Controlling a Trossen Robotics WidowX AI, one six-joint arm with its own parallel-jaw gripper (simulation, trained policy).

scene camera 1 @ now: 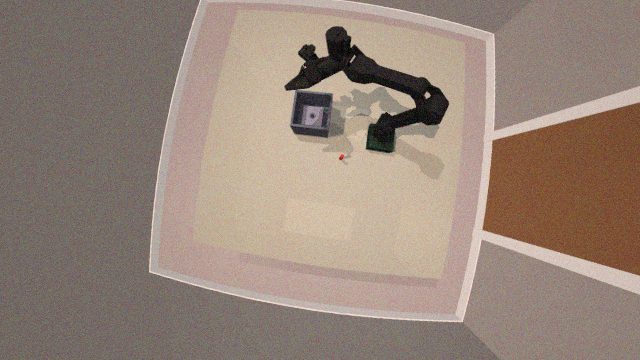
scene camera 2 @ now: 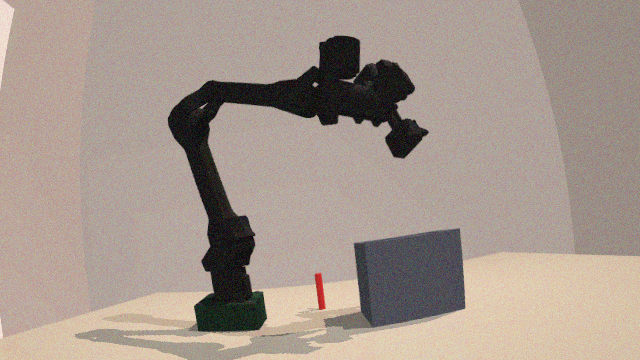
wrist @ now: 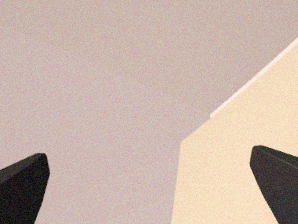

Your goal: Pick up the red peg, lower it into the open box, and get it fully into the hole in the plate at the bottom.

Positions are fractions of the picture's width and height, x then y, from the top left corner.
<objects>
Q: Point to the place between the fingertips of the gripper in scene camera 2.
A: At 0.65,0.32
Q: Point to a grey-blue box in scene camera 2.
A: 0.63,0.78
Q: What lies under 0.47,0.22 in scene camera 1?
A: The gripper.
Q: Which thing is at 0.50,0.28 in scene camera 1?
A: A grey-blue box.
</objects>
